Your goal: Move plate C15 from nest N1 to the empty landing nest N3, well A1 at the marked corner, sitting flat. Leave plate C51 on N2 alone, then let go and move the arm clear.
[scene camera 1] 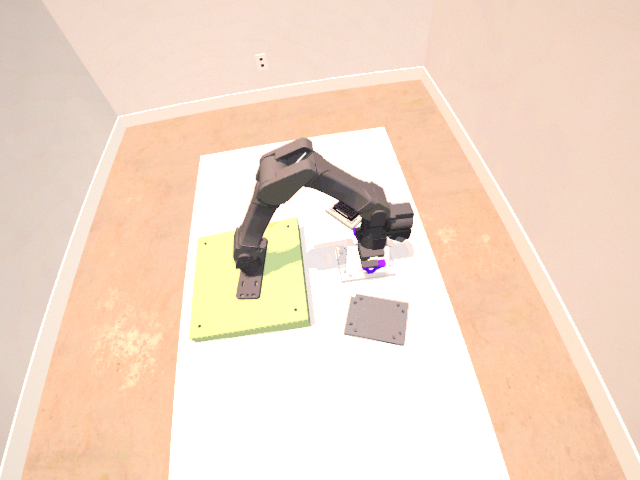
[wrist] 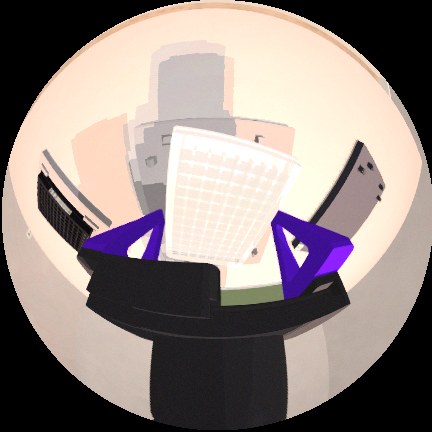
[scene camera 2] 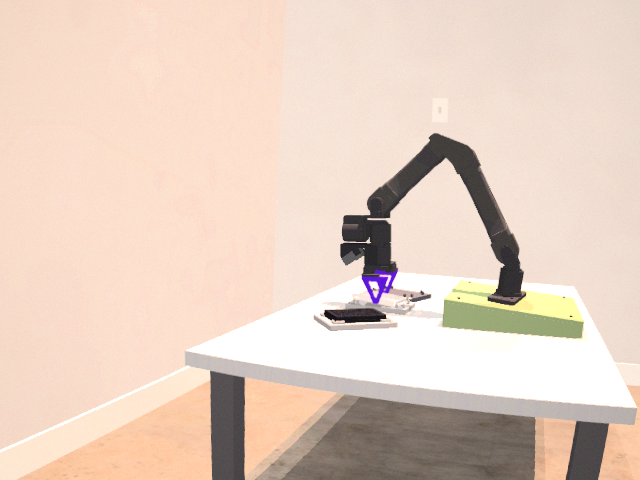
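Note:
A white well plate [wrist: 225, 200] lies between my fingers at the middle nest [scene camera 1: 356, 279] [scene camera 2: 402, 310] [wrist: 265, 132]. In the wrist view it looks turned against that nest and shifted right. My gripper [scene camera 1: 364, 250] [scene camera 2: 382, 296] [wrist: 217, 214] is open, its purple fingers low on both sides of the plate, very near its edges. A black plate [scene camera 1: 345, 209] [scene camera 2: 355, 314] [wrist: 60, 210] sits on a light nest [scene camera 1: 341, 219] [scene camera 2: 361, 326] to one side. A grey nest [scene camera 1: 376, 319] [scene camera 2: 418, 296] [wrist: 350, 200] with small pins is empty. Labels, the marked corner and the white plate's underside cannot be made out.
The arm stands on a green base block [scene camera 1: 279, 310] [scene camera 2: 516, 322] on the white table [scene camera 1: 320, 403] [scene camera 2: 439, 356]. The black-plate nest and the grey nest flank the middle nest closely. The arm's shadow falls across the middle nest.

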